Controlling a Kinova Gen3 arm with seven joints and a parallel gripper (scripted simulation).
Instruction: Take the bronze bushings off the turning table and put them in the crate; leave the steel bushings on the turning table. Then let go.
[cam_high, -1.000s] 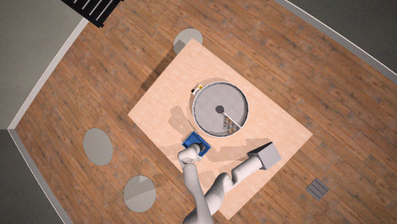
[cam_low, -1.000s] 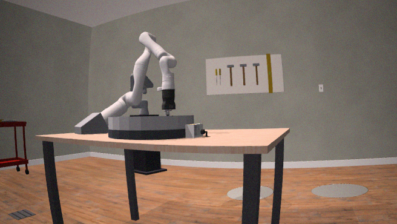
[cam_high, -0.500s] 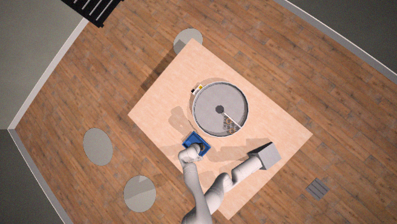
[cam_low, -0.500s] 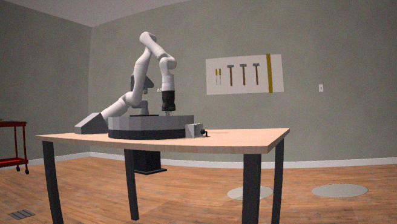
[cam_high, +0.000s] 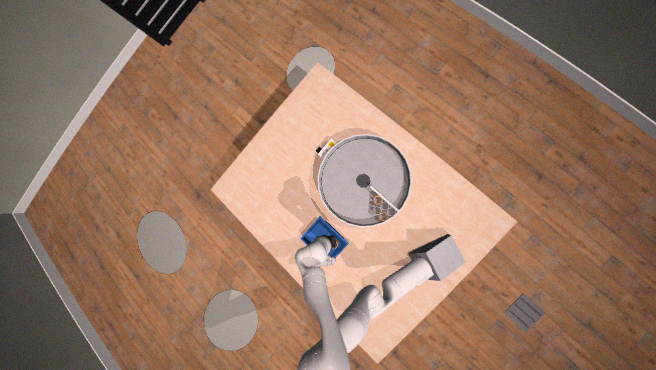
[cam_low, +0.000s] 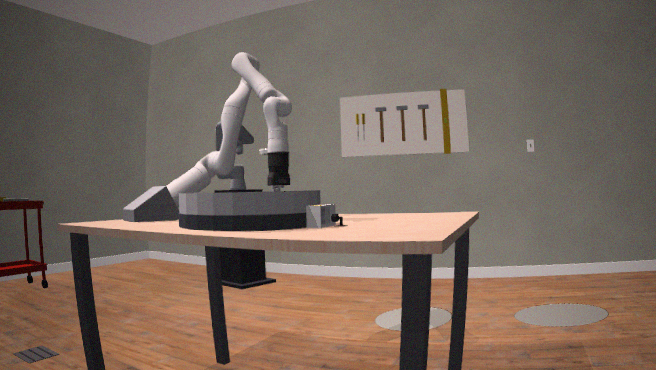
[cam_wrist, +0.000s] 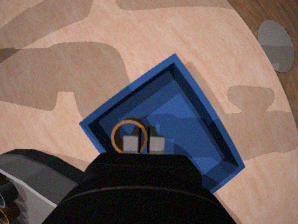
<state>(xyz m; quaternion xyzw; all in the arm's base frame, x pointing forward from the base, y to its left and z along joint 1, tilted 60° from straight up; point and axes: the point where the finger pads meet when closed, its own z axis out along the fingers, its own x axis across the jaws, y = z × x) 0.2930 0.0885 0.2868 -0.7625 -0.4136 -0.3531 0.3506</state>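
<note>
The blue crate lies 3 cm ahead of my hand, 2 cm to the left of it and 5 cm below it. Also, from my hand: grey turning table: 16 cm ahead, 30 cm to the right, 2 cm below.
</note>
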